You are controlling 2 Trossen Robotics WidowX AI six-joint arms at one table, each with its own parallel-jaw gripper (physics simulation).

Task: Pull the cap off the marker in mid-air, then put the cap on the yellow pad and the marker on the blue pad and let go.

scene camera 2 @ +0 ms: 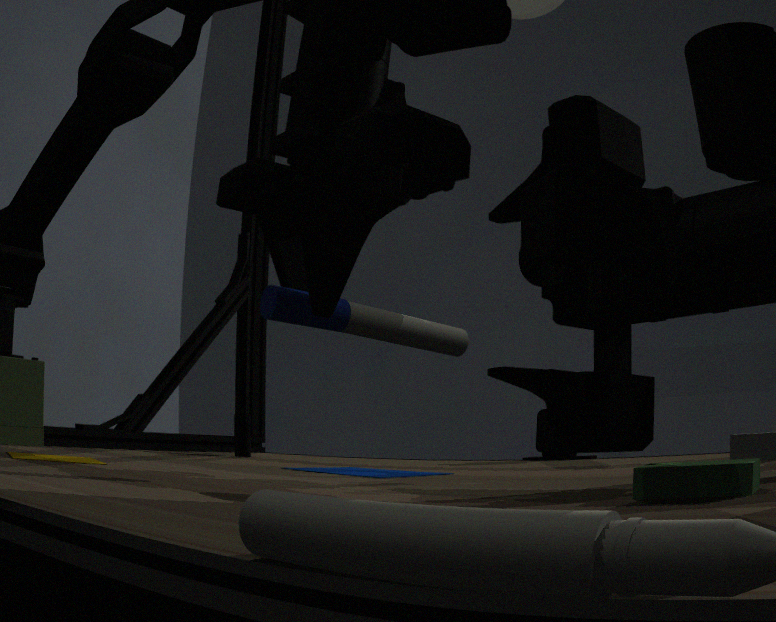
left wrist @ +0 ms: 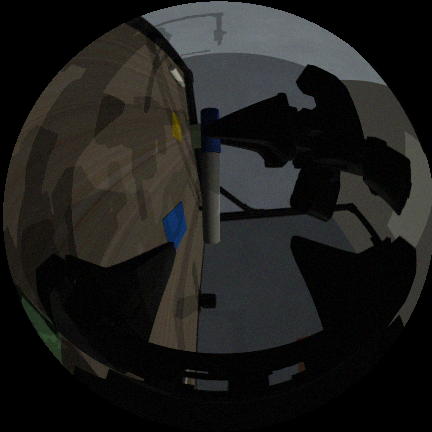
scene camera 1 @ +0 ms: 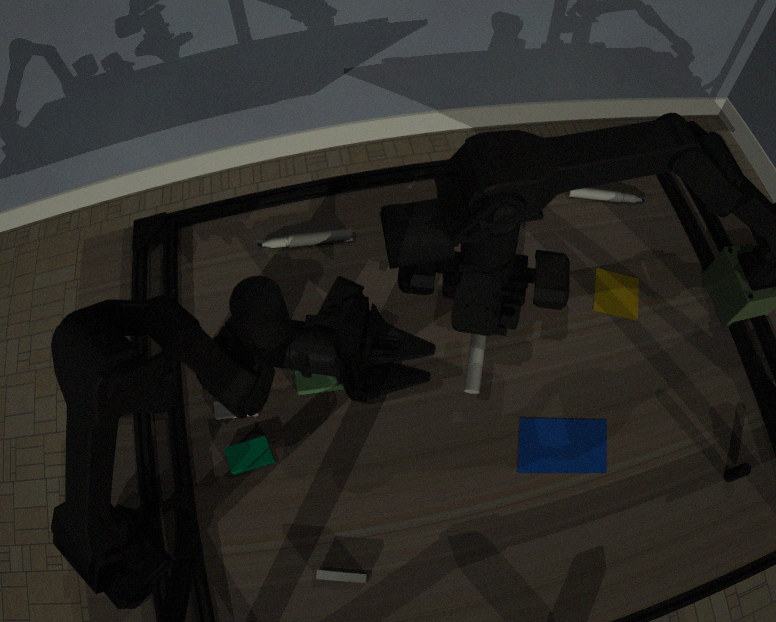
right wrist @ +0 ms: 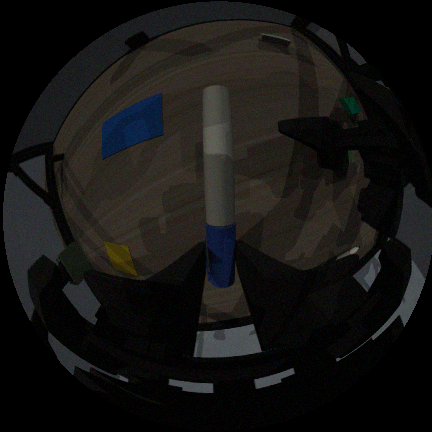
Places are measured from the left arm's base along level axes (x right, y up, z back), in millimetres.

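Pixels of known places: left gripper, fingertip midpoint: [scene camera 2: 493,294] [left wrist: 234,245] [scene camera 1: 432,364] [right wrist: 303,108]; right gripper, fingertip midpoint: [scene camera 2: 310,317] [left wrist: 206,134] [right wrist: 219,246]; left arm's base, origin of the base link: [scene camera 1: 117,556]; right arm's base, origin of the base link: [scene camera 1: 758,270] [right wrist: 64,270].
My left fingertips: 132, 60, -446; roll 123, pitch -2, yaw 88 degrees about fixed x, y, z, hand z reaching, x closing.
Ahead of a thing's pixels: the offset from my left fingertips to its top centre, as dx, dy, dz.
The capped marker's white barrel @(+15, -5, -69) [scene camera 1: 475,366] [scene camera 2: 408,327] [left wrist: 211,197] [right wrist: 218,175] is held in mid-air, nearly level, its bare end tipped slightly down in scene camera 2. Its blue cap @(-8, -2, -109) [scene camera 2: 285,305] [left wrist: 210,115] [right wrist: 221,270] is on it. My right gripper [scene camera 2: 318,309] [right wrist: 219,246] is shut on the cap; its fingers are hidden in scene camera 1. My left gripper [scene camera 1: 431,361] [scene camera 2: 490,294] [left wrist: 234,245] is open and empty, apart from the barrel's free end. The blue pad @(+188, -113, -62) [scene camera 1: 562,445] [scene camera 2: 369,472] [left wrist: 175,224] [right wrist: 132,126] and yellow pad @(+124, -113, -309) [scene camera 1: 616,294] [scene camera 2: 55,458] [left wrist: 176,127] [right wrist: 120,257] lie bare.
A white marker @(-288, -95, -65) [scene camera 1: 307,239] [scene camera 2: 414,531] lies near the far edge in scene camera 1, another white marker @(+20, -95, -461) [scene camera 1: 605,195] at upper right. A green block @(-115, -99, +217) [scene camera 1: 249,454], a paler green block @(-121, -99, +75) [scene camera 1: 316,383] and a white block @(+80, -92, +254) [scene camera 1: 341,575] sit at left and bottom.
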